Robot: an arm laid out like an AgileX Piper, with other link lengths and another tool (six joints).
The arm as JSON. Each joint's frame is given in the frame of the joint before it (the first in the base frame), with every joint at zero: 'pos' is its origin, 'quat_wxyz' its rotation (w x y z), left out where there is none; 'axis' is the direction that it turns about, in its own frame. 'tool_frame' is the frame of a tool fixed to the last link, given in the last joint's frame.
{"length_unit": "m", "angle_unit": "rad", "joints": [
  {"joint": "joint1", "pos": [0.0, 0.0, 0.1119], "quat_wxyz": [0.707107, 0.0, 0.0, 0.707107], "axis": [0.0, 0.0, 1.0]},
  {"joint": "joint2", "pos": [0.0, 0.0, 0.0], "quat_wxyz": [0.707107, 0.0, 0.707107, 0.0], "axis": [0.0, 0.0, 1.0]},
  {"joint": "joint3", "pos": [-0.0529, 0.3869, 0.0], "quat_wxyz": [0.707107, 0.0, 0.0, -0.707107], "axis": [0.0, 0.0, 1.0]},
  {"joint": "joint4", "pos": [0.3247, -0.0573, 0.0], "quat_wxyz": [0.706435, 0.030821, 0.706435, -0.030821], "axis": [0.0, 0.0, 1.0]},
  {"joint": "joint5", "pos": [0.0, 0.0, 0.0], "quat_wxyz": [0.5, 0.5, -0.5, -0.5], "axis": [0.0, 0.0, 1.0]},
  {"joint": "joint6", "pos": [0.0, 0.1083, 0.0], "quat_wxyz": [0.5, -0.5, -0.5, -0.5], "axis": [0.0, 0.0, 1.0]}
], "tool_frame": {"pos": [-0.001, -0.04, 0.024], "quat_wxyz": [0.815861, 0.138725, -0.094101, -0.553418]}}
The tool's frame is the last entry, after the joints.
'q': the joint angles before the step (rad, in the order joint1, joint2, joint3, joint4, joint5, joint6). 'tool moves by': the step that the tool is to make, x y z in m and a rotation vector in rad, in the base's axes. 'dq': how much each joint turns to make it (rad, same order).
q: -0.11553, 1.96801, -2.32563, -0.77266, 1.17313, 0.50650
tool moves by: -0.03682, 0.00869, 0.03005, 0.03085, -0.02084, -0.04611
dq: 0.00950, -0.06810, 0.00003, -0.00038, 0.08139, 0.01151
